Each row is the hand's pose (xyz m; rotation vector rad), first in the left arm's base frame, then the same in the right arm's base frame.
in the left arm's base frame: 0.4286 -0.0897 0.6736 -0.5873 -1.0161 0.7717
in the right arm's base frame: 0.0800 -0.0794 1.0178 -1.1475 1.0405 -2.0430
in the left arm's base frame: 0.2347 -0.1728 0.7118 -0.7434 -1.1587 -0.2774
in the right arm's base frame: 0.2898 -0.0503 1.0511 1.4609 -1.2720 1.9643
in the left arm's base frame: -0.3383 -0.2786 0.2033 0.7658 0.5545 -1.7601
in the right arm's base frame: 0.8476 -0.0057 0.5173 -0.2620 0.7103 1.0226
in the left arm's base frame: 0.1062 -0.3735 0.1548 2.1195 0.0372 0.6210
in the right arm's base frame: 0.4374 0.1959 0.5176 -0.2318 -2.2391 -1.4839
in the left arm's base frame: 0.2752 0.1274 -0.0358 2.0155 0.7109 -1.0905
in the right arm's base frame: 0.1440 -0.2179 0.2757 -0.3399 1.9598 0.9192
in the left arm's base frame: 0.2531 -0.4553 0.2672 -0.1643 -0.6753 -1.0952
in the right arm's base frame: 0.3198 0.2918 0.6513 0.8504 -0.3603 1.6652
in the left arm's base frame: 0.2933 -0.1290 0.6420 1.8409 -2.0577 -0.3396
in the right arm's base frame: 0.2192 -0.0684 0.9810 2.4479 1.6525 0.5612
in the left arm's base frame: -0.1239 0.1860 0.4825 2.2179 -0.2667 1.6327
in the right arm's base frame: 0.5404 -0.4442 0.7480 -0.3556 -1.7191 -0.7165
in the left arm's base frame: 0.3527 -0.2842 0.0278 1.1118 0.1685 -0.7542
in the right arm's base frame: 0.1711 0.1862 0.3999 0.0849 1.1832 1.9206
